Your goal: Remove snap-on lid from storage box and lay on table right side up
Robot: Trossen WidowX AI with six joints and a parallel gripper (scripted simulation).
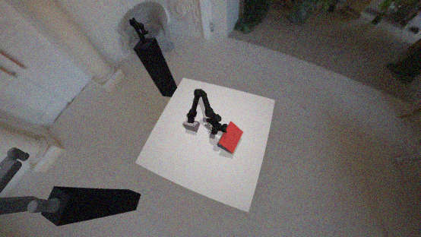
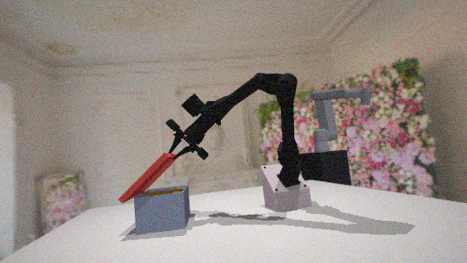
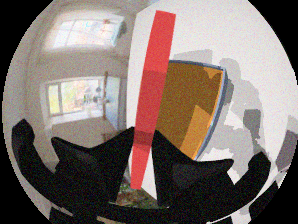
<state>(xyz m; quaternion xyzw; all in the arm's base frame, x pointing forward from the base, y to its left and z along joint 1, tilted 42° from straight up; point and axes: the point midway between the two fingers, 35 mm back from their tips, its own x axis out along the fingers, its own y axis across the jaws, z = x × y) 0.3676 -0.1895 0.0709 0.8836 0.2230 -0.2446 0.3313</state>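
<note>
Now: the red lid 6 cm ahead of my gripper tip, 5 cm below it and 2 cm to the right of it. Also, from my gripper tip: storage box 17 cm below, 3 cm ahead, 1 cm to the right.
</note>
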